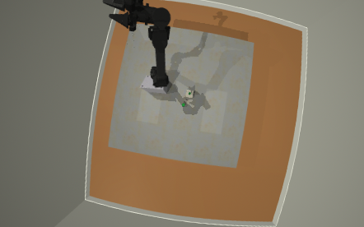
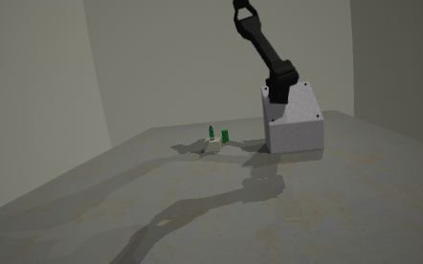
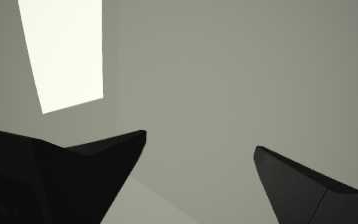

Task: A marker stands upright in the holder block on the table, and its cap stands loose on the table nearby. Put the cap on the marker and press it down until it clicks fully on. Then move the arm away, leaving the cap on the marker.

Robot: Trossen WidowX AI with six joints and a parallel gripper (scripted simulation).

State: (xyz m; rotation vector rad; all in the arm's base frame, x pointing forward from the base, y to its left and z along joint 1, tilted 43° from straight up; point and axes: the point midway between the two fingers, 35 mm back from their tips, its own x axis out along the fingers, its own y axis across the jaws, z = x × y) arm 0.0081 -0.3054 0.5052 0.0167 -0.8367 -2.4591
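Now: the green cap 74 cm below my gripper tip, 34 cm ahead of it and 21 cm to the right of it. From my gripper tip the other things lie so: cream holder block: 75 cm below, 37 cm ahead, 10 cm to the right.
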